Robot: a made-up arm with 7 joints. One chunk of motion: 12 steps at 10 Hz.
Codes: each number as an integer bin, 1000 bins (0 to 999) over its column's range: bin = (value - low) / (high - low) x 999, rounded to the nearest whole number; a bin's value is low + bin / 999 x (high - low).
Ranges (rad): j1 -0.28..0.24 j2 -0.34..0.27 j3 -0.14..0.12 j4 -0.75..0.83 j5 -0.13..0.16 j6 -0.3..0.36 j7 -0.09..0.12
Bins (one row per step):
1: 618 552 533 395 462 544 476
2: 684 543 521 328 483 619 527
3: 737 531 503 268 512 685 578
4: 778 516 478 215 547 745 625
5: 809 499 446 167 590 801 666
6: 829 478 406 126 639 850 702
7: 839 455 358 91 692 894 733
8: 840 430 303 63 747 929 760
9: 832 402 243 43 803 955 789
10: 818 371 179 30 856 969 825
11: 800 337 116 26 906 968 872
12: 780 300 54 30 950 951 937
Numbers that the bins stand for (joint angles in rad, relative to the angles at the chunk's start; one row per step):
1: 0.0417 -0.0029 -0.0013 -0.1253 0.0041 0.0594 0.0101
2: 0.0760 -0.0084 -0.0044 -0.2312 0.0102 0.1089 0.0208
3: 0.1036 -0.0158 -0.0091 -0.3261 0.0186 0.1526 0.0315
4: 0.1250 -0.0249 -0.0156 -0.4100 0.0288 0.1922 0.0414
5: 0.1411 -0.0353 -0.0239 -0.4859 0.0413 0.2292 0.0500
6: 0.1515 -0.0481 -0.0343 -0.5507 0.0555 0.2616 0.0576
7: 0.1567 -0.0622 -0.0468 -0.6061 0.0709 0.2906 0.0641
8: 0.1572 -0.0774 -0.0611 -0.6504 0.0868 0.3138 0.0698
9: 0.1531 -0.0945 -0.0768 -0.6820 0.1031 0.3309 0.0759
10: 0.1458 -0.1135 -0.0934 -0.7026 0.1185 0.3402 0.0834
11: 0.1364 -0.1342 -0.1098 -0.7089 0.1330 0.3395 0.0933
12: 0.1260 -0.1568 -0.1259 -0.7026 0.1458 0.3283 0.1070

